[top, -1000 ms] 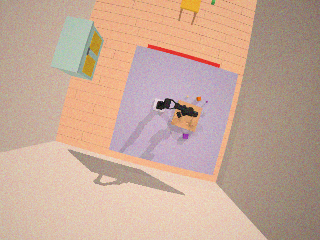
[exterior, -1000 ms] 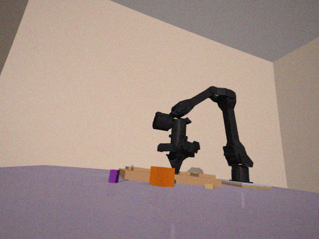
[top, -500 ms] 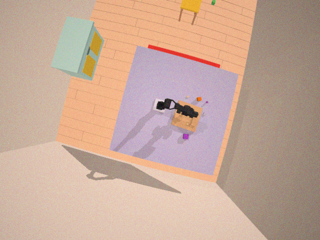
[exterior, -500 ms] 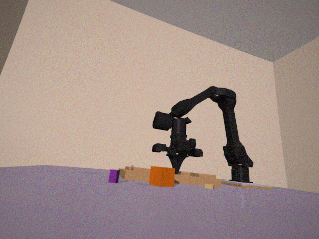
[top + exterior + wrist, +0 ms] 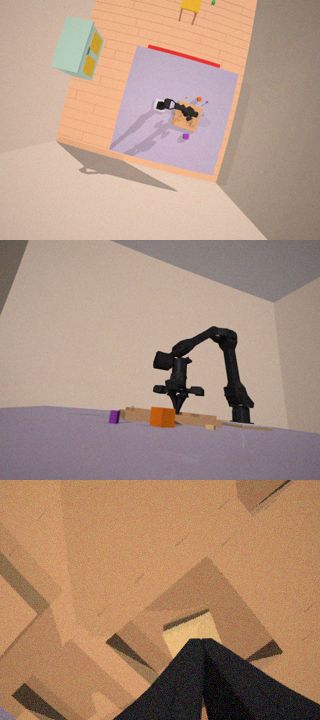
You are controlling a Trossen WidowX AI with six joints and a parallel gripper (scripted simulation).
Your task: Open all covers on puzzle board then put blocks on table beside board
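Right now the wooden puzzle board is 40 mm ahead of my gripper tip and 10 mm to the right of it. The rest, counted from my gripper tip: grey flat piece 250 mm ahead, 40 mm to the left, 20 mm below; orange block 150 mm ahead, 200 mm to the left.
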